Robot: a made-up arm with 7 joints.
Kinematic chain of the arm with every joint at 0, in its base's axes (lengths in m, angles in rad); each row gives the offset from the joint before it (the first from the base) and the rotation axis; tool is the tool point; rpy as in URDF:
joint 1: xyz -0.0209 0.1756 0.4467 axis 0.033 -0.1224 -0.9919
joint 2: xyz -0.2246 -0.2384 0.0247 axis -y
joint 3: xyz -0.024 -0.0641 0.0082 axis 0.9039 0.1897 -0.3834
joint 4: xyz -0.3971 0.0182 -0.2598 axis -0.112 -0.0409 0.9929
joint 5: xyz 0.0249 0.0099 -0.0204 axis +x
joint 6: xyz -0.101 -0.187 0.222 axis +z
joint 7: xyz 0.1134 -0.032 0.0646 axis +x
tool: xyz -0.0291 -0.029 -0.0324 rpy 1.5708 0 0
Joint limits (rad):
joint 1: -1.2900..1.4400
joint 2: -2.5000..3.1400
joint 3: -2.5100..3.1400
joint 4: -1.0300..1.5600
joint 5: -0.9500..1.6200
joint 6: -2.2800..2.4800
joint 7: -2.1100..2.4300
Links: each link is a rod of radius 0.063 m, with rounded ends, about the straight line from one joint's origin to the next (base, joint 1, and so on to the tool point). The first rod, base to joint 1, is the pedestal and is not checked.
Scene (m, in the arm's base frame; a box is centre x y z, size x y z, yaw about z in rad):
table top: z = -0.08
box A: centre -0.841 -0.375 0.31 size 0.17 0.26 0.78 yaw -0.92
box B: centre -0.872 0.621 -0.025 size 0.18 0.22 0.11 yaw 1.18
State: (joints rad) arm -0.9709 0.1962 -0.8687 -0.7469 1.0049 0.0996 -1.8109
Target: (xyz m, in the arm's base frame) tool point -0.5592 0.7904 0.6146
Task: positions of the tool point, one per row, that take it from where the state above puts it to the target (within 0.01 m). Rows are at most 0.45 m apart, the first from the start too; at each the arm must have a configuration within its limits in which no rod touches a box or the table.
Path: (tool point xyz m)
1: 0.2375 -0.9368 0.5704
2: 0.1797 -0.8505 0.8092
3: 0.1914 -0.6450 1.0252
4: 0.2572 -0.3497 1.1291
5: 0.3362 -0.0407 1.0701
6: 0.3831 0.1915 0.8642
7: 0.3718 0.2835 0.5873
8: 0.3601 0.1482 0.8892
9: 0.1133 -0.0217 1.1373
10: -0.2994 -0.0461 1.2091
11: -0.6574 0.1605 1.0792
12: -0.7545 0.5039 0.8343
13: -0.5592 0.7904 0.6146

